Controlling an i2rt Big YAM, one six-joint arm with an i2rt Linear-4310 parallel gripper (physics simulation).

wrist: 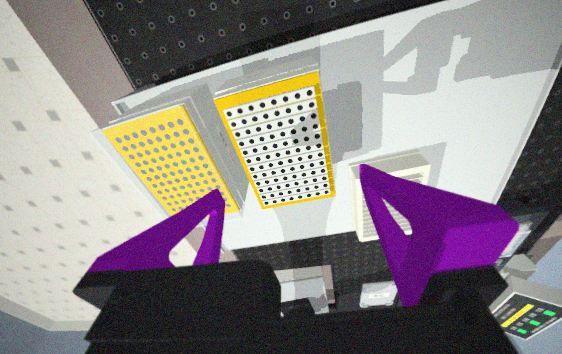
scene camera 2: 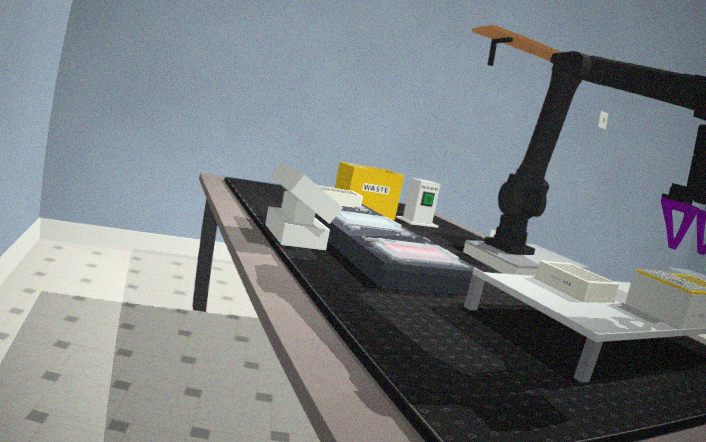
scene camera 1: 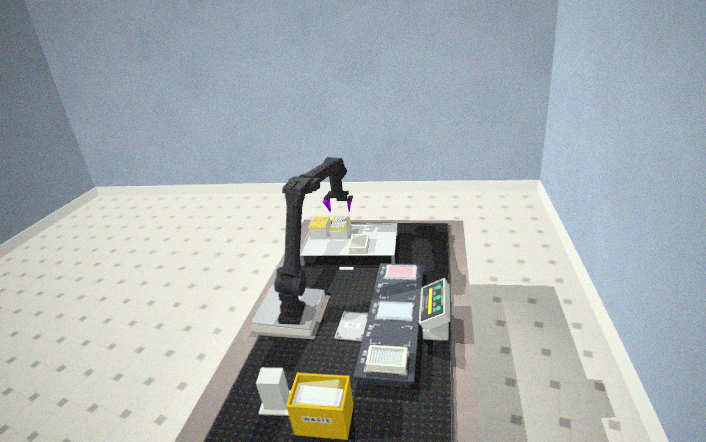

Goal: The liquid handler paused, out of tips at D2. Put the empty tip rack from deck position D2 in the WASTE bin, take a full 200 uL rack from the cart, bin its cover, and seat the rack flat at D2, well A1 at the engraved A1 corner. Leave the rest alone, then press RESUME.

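Pixels of known places: gripper, between the fingertips: (wrist: 287, 184) (scene camera 2: 687, 251) (scene camera 1: 339, 211); arm's base, origin of its link: (wrist: 297, 307) (scene camera 2: 508, 248) (scene camera 1: 292, 313).
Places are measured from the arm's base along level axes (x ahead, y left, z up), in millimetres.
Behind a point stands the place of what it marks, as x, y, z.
Note:
My gripper (scene camera 1: 339, 210) @(124, 587, 144) (scene camera 2: 688, 250) @(124, 587, 144) (wrist: 287, 184) @(124, 587, 144) is open and empty, above the white cart (scene camera 1: 328, 248) @(78, 430, 30) (scene camera 2: 560, 307) @(353, 533, 30) (wrist: 410, 120) @(258, 549, 30). A yellow-topped rack with white rows and dark holes (scene camera 1: 339, 223) @(121, 557, 95) (scene camera 2: 664, 296) @(162, 590, 68) (wrist: 280, 145) @(120, 591, 95) shows between the fingertips in the wrist view, below them. Beside it stands a paler yellow-topped rack (scene camera 1: 319, 224) @(23, 542, 101) (wrist: 165, 155) @(23, 613, 101), apparently under a clear cover. The deck (scene camera 1: 391, 335) @(398, -131, 18) (scene camera 2: 416, 278) @(452, 296, -7) has two bare positions; their labels are unreadable. The yellow WASTE bin (scene camera 1: 320, 416) @(218, -504, 71) (scene camera 2: 375, 188) @(211, -385, 55) holds whitish and clear pieces. The green button (scene camera 2: 427, 198) @(49, -355, 53) is on a white box.
A cream box (scene camera 1: 358, 243) @(226, 426, 57) (scene camera 2: 575, 281) @(268, 477, 54) (wrist: 367, 230) @(197, 401, 57) stands on the cart. The deck carries a pink plate (scene camera 1: 401, 271) @(428, 239, 28) (scene camera 2: 419, 250) @(434, 257, 31), a pale plate (scene camera 1: 394, 310) @(406, -16, 33) and a cream rack (scene camera 1: 386, 358) @(388, -264, 46). A tilted screen (scene camera 1: 435, 301) @(556, -35, 91) (wrist: 527, 315) @(551, 3, 87) stands beside the deck. A labelled white plate (scene camera 1: 350, 326) @(237, -44, -23) lies near it.

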